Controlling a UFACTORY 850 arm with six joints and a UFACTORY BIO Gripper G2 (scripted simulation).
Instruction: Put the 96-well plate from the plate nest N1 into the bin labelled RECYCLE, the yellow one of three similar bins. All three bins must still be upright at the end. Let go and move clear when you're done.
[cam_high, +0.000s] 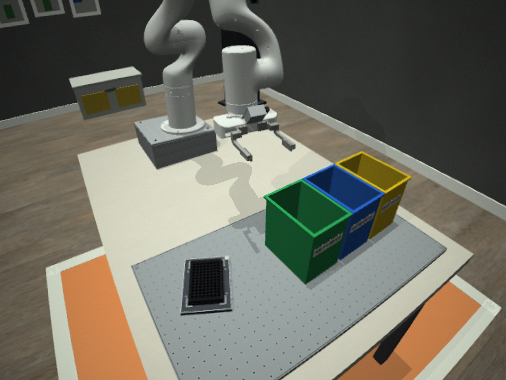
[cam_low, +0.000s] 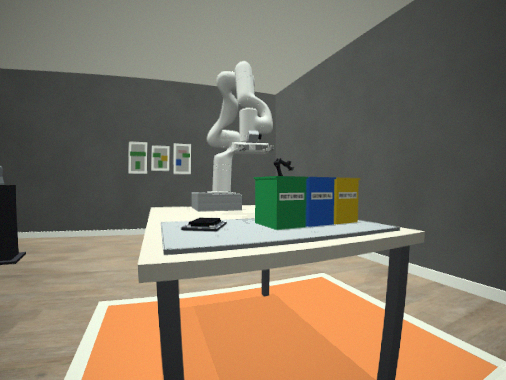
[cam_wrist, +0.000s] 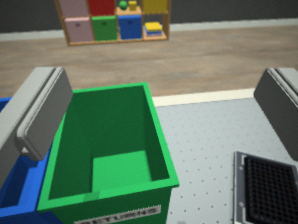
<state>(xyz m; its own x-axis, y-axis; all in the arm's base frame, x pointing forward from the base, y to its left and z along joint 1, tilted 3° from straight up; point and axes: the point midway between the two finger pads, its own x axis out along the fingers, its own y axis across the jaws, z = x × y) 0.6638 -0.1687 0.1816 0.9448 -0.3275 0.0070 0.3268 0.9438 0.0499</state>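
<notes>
The black 96-well plate is 280 mm below my hand, 230 mm to the right of it and 10 mm ahead of it. Also, from my hand: plate nest N1: 290 mm below, 230 mm to the right, 10 mm ahead; blue bin: 210 mm below, 160 mm to the left, 130 mm ahead; green bin: 210 mm below, 110 mm ahead, 20 mm to the left.
</notes>
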